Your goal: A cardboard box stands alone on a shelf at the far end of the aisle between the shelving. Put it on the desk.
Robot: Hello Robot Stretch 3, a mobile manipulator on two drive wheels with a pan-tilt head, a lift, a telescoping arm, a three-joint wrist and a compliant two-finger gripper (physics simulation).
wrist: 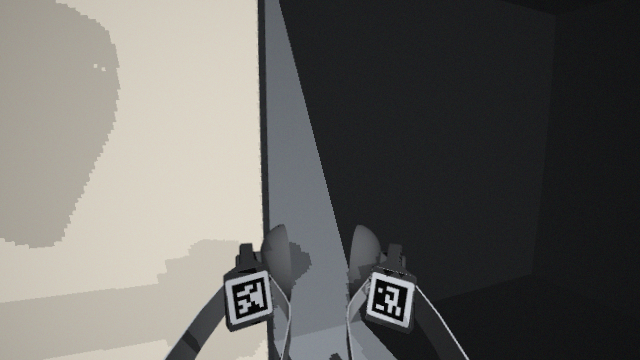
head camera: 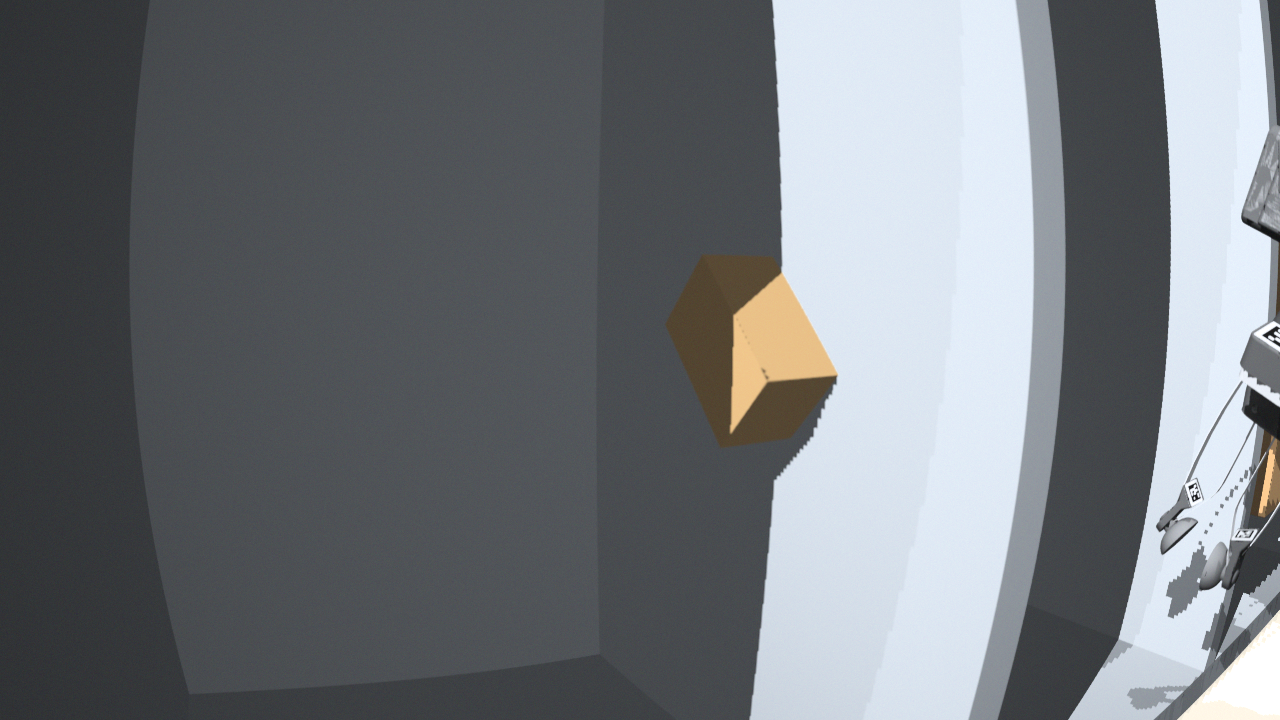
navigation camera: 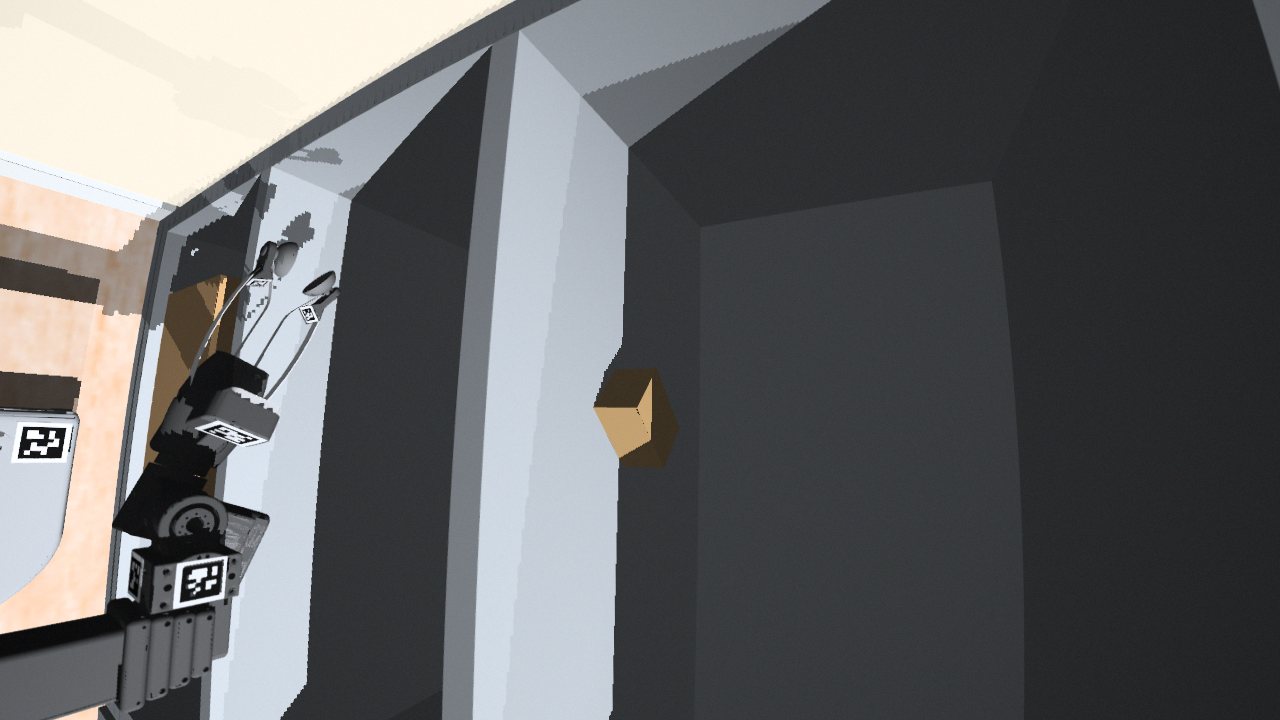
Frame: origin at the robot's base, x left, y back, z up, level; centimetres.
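Seen in the pictures: gripper, fingertip midpoint: (head camera: 1183, 570) (navigation camera: 312, 257).
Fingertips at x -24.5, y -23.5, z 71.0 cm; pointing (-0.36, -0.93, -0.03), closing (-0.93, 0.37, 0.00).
Offsets run from my fingertips to a thing's top centre. Level surfaces: height alone.
The small cardboard box @(dx -20.5, dy +16.0, dz +33.1 cm) (head camera: 796, 335) (navigation camera: 620, 425) stands alone on a pale shelf board @(dz +28.0 cm) (head camera: 895, 268) (navigation camera: 554, 358), in the middle of the head view and right of middle in the navigation view. The views are turned sideways. My gripper (head camera: 1196, 550) (navigation camera: 302, 272) (wrist: 321, 249) is open, with a gap between its fingertips and no object in it. It is well apart from the box, at the level of a lower shelf board (navigation camera: 277, 537). The box does not show in the wrist view. The desk does not show in these views.
A larger cardboard box @(dx -17.4, dy +17.5, dz -36.4 cm) (navigation camera: 183, 322) is in the lowest shelf bay, partly hidden behind my wrist. A shelf divider edge (navigation camera: 460, 537) runs between two bays. The cream wall (navigation camera: 134, 89) (wrist: 190, 125) stands at the shelving's end. My base (navigation camera: 26, 510) is over the wooden floor @(dz -71.0 cm) (navigation camera: 44, 326).
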